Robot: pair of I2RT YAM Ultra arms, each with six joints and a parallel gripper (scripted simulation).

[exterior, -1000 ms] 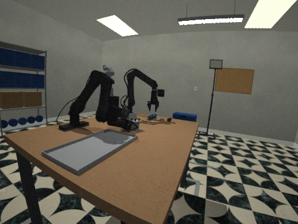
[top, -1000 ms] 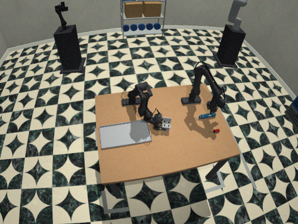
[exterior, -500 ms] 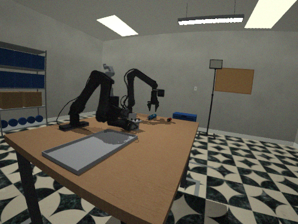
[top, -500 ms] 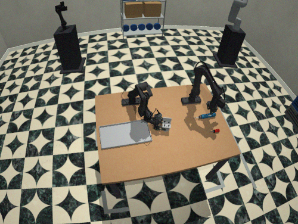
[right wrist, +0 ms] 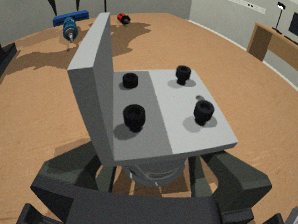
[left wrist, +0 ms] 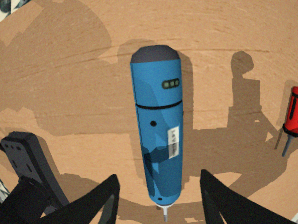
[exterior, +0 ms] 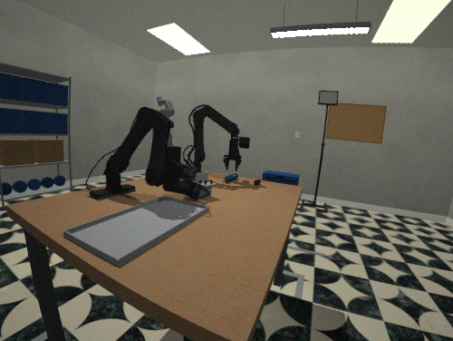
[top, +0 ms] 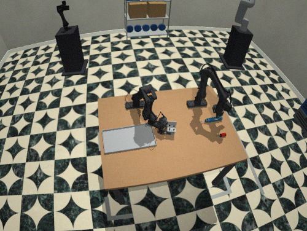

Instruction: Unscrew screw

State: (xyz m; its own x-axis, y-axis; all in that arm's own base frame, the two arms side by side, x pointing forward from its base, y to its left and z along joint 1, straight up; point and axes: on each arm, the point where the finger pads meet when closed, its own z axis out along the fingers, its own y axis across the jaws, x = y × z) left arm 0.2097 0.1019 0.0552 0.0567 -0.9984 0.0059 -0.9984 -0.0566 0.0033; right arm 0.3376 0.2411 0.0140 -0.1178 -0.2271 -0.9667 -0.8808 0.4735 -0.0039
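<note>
My right gripper is now 4 cm below the screw, 2 cm to the right of it and 1 cm past it. Round my right hand: red-handled screwdriver: 45 cm to the left, 6 cm ahead, 1 cm below; grey l-shaped bracket: 5 cm above; grey tray: 35 cm to the right, 4 cm ahead, 2 cm below.
</note>
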